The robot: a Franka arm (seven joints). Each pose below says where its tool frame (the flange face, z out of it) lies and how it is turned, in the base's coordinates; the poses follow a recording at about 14 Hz.
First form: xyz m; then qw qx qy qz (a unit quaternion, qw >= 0).
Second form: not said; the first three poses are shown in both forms.
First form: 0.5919, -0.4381, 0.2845, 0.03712, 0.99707, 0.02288, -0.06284
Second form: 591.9, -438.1, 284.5; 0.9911, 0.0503, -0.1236; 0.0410, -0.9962, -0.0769; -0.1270, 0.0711, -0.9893
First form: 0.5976, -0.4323, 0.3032, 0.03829, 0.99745, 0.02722, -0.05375
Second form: 597.6, -432.3, 303.2; 0.9927, 0.0584, -0.1051; 0.0502, -0.9956, -0.0793; -0.1093, 0.0735, -0.9913
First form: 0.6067, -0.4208, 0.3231, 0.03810, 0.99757, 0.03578, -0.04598
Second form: 606.7, -420.8, 323.1; 0.9932, 0.0749, -0.0890; 0.0679, -0.9945, -0.0793; -0.0945, 0.0727, -0.9929
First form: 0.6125, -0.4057, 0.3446, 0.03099, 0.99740, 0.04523, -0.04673
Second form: 612.5, -405.7, 344.6; 0.9915, 0.0931, -0.0904; 0.0873, -0.9940, -0.0660; -0.0960, 0.0576, -0.9937
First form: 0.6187, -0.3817, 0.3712, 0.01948, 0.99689, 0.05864, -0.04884
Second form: 618.7, -381.7, 371.2; 0.9884, 0.1188, -0.0951; 0.1150, -0.9924, -0.0446; -0.0997, 0.0331, -0.9945
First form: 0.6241, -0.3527, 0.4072, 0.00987, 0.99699, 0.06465, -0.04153
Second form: 624.1, -352.7, 407.2; 0.9882, 0.1297, -0.0815; 0.1281, -0.9914, -0.0251; -0.0841, 0.0143, -0.9964
